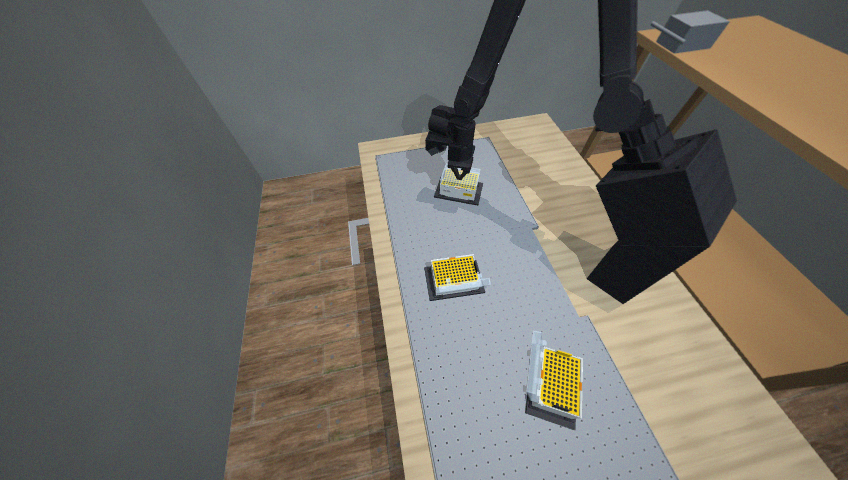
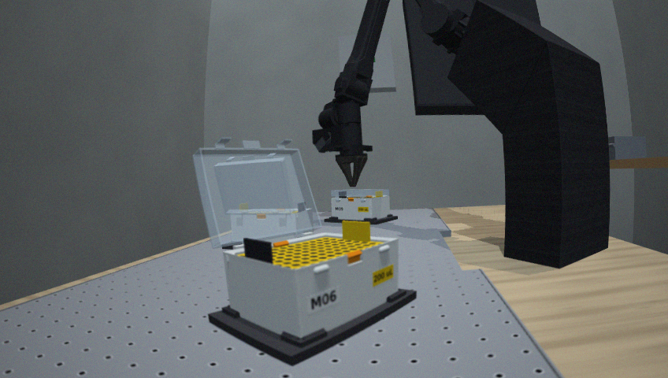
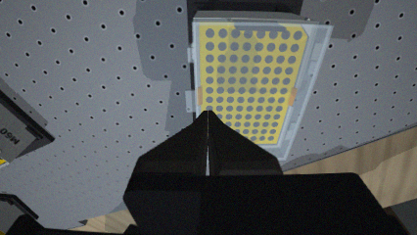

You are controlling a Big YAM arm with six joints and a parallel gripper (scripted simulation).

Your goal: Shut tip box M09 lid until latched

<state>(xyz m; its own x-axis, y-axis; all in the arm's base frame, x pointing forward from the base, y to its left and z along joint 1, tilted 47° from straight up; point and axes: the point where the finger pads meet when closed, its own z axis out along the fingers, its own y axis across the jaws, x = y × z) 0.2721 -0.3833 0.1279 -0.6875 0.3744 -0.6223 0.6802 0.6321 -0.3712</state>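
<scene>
The rack lies 20 mm behind my hand, 20 mm to the right of it and 40 mm below it.
</scene>
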